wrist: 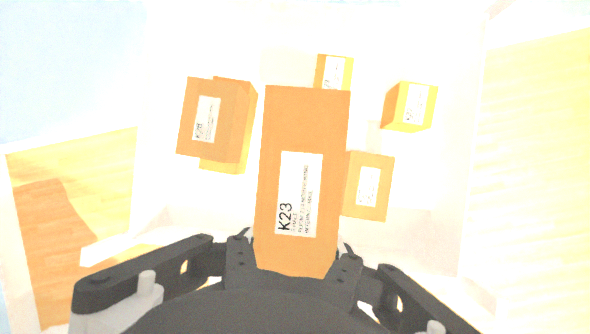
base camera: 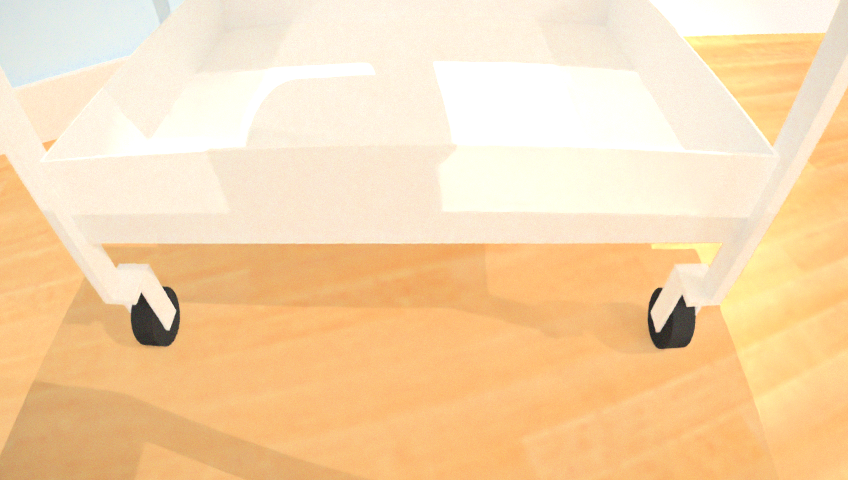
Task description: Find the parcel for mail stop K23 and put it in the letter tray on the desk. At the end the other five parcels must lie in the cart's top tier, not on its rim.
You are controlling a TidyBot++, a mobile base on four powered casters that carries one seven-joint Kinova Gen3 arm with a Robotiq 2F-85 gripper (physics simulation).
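My gripper is shut on the K23 parcel, an orange-brown box with its white label facing the wrist camera. The parcel is held above the white cart's top tier. In the wrist view, a parcel that seems to read K28 lies at the left, overlapping another parcel beneath it. One parcel lies behind the held one, partly hidden by it. Another parcel lies at the back right, and one more at the right of the held parcel. Their labels are too small to read. The letter tray and desk do not show.
In the base view, the cart's lower tier stands straight ahead, with black caster wheels at its near corners and upright posts on both sides. Wooden floor shows beneath and beside the cart.
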